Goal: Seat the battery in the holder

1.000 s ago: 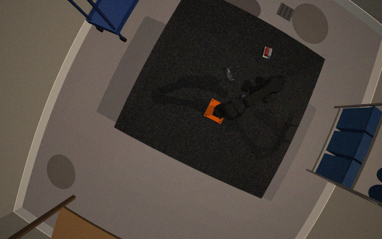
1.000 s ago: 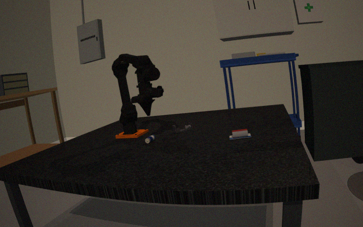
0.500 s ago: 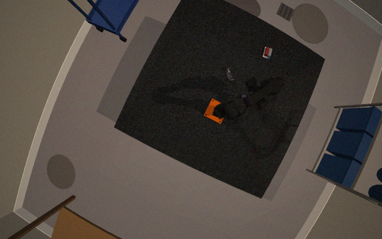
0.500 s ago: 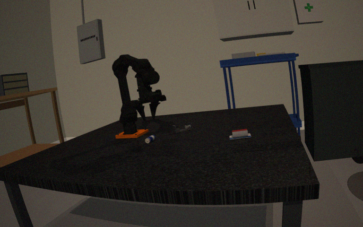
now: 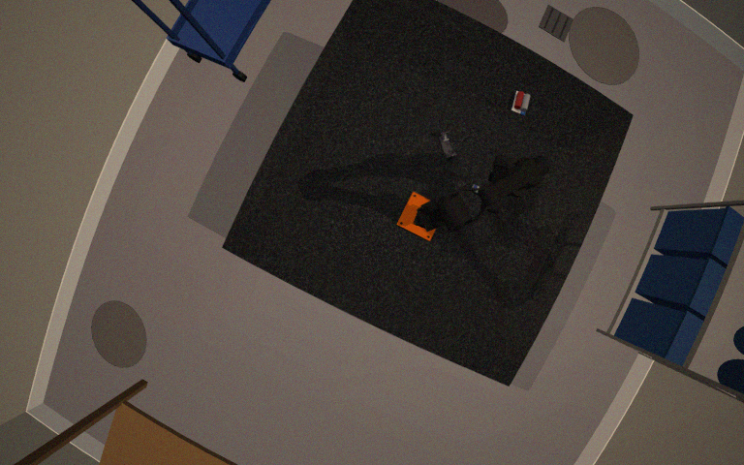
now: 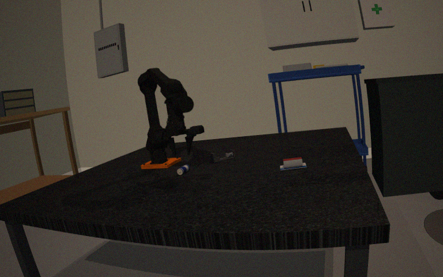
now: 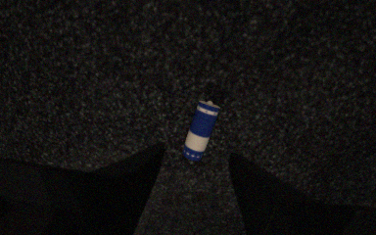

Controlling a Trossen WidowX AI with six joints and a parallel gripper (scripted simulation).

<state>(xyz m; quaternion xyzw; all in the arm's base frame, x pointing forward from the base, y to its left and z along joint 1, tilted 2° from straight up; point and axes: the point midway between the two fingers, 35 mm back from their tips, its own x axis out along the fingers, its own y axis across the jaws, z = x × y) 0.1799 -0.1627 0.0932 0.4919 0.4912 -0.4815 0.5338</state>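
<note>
Right now my gripper tip is 50 mm above the battery.
</note>
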